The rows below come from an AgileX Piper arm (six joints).
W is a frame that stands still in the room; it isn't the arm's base.
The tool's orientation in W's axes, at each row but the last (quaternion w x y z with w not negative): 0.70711 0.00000 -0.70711 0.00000; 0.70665 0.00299 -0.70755 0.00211; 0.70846 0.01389 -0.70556 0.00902; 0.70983 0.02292 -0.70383 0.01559; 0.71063 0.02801 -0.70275 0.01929; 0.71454 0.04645 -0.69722 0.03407; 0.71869 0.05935 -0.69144 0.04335; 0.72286 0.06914 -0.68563 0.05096; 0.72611 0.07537 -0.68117 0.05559; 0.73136 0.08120 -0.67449 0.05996; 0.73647 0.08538 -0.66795 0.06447; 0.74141 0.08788 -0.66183 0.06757
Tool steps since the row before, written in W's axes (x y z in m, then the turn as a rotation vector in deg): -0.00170 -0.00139 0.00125 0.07 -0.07 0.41; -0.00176 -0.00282 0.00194 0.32 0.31 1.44; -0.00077 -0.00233 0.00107 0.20 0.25 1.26; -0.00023 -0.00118 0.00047 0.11 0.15 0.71; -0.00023 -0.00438 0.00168 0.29 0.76 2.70; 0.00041 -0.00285 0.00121 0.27 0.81 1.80; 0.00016 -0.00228 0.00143 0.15 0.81 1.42; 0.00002 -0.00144 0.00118 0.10 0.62 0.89; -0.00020 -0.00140 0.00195 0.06 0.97 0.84; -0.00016 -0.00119 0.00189 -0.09 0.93 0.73; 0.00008 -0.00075 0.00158 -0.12 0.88 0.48; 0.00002 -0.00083 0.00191 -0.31 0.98 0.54
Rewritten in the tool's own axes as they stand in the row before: 0.00125 -0.00139 0.00170 0.41 -0.07 -0.07; 0.00195 -0.00280 0.00178 1.44 0.31 -0.32; 0.00108 -0.00230 0.00085 1.26 0.25 -0.20; 0.00048 -0.00116 0.00030 0.71 0.15 -0.11; 0.00173 -0.00433 0.00054 2.69 0.77 -0.31; 0.00127 -0.00285 -0.00005 1.79 0.81 -0.32; 0.00148 -0.00224 0.00023 1.41 0.82 -0.21; 0.00121 -0.00139 0.00028 0.88 0.62 -0.16; 0.00196 -0.00127 0.00057 0.82 0.97 -0.19; 0.00190 -0.00106 0.00054 0.70 0.96 -0.04; 0.00159 -0.00069 0.00023 0.45 0.90 -0.03; 0.00191 -0.00074 0.00037 0.48 1.05 0.14
